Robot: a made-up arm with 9 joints. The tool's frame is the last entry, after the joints. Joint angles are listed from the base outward.
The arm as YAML. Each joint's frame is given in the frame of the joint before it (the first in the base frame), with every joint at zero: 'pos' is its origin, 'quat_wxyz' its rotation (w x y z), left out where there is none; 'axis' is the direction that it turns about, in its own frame. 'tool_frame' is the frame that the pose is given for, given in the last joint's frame.
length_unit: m
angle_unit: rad
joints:
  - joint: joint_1
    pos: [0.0, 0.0, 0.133]
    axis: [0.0, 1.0, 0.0]
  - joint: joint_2
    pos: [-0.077, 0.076, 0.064]
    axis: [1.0, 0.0, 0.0]
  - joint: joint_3
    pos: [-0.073, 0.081, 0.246]
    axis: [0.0, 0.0, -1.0]
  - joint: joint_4
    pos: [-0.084, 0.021, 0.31]
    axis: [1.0, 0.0, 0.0]
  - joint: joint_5
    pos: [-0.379, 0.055, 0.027]
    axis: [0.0, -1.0, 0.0]
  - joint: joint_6
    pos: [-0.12, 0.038, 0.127]
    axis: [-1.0, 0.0, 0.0]
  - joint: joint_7
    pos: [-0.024, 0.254, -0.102]
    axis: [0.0, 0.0, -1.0]
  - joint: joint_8
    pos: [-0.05, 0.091, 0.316]
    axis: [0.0, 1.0, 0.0]
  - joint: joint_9
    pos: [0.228, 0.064, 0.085]
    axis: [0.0, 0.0, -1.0]
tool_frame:
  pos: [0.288, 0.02, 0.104]
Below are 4 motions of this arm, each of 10 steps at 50 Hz.
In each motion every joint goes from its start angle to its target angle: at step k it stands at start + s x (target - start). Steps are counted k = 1, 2, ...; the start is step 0. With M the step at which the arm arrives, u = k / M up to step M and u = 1 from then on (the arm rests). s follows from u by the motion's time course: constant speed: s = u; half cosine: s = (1 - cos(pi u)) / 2; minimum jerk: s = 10 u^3 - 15 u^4 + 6 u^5.
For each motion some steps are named. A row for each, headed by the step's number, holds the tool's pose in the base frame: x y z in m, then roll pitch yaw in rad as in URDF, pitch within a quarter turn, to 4 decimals.
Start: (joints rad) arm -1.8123 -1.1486 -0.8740 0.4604 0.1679 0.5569 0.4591 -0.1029 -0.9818
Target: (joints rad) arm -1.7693 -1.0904 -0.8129 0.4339 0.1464 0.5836 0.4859 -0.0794 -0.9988
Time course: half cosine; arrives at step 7
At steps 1, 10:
1: -0.1227 1.2524 -0.6112 -1.9873 -0.4382 0.6147
10: -0.1555 1.2294 -0.5939 -1.9765 -0.4663 0.6162

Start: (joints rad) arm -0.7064 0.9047 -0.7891 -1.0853 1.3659 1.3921 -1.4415 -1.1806 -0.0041
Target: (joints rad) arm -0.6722 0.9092 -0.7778 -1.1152 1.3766 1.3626 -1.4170 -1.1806 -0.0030
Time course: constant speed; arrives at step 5
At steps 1, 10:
1: -0.3130 0.2500 -0.5272 -2.8683 0.2432 1.6007
10: -0.3195 0.2447 -0.5299 -2.8639 0.2599 1.6034

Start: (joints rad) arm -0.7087 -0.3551 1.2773 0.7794 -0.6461 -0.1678 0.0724 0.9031 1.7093
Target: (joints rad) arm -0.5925 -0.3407 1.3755 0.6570 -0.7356 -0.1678 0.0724 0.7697 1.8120
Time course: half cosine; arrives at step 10
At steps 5, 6, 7, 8, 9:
5: -0.6379 0.6173 0.6182 -0.8662 1.1497 -2.5624
6: -0.6280 0.6122 0.6386 -0.9447 1.1162 -2.6628
7: -0.6185 0.6076 0.6569 -1.0047 1.0832 -2.7426
8: -0.6107 0.6040 0.6713 -1.0457 1.0555 -2.7995
9: -0.6055 0.6016 0.6805 -1.0694 1.0370 -2.8333

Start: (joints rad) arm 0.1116 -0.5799 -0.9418 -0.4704 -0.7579 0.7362 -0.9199 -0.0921 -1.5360
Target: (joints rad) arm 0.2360 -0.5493 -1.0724 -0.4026 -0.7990 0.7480 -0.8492 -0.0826 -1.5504
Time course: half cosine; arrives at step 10
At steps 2, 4, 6, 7, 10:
2: -1.2722 0.3246 0.7358 1.7941 -0.3210 -2.7805
4: -1.2443 0.2974 0.8025 1.7609 -0.3622 -2.7501
6: -1.2043 0.2634 0.8825 1.7167 -0.4114 -2.7100
7: -1.1843 0.2479 0.9176 1.6956 -0.4330 -2.6909
10: -1.1527 0.2247 0.9681 1.6629 -0.4641 -2.6615

